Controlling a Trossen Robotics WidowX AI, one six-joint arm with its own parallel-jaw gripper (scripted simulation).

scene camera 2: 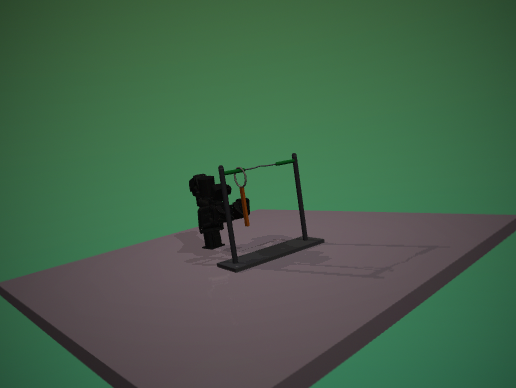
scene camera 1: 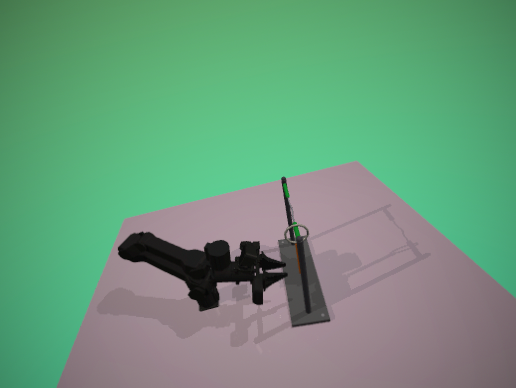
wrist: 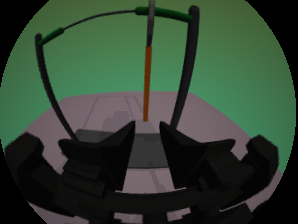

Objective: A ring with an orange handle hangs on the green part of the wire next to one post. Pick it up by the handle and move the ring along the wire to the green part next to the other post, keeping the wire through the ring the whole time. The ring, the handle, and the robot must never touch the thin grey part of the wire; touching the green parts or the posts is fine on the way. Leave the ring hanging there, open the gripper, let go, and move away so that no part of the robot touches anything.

Labels:
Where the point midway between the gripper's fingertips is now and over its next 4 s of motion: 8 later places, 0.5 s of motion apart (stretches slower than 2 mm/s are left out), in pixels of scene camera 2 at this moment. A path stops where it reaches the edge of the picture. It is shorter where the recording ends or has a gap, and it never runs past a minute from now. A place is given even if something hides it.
The gripper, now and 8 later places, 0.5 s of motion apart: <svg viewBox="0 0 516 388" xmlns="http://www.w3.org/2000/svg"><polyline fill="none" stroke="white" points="238,217 241,218 245,218 250,222 252,223 251,218 253,216 257,215 261,214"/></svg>

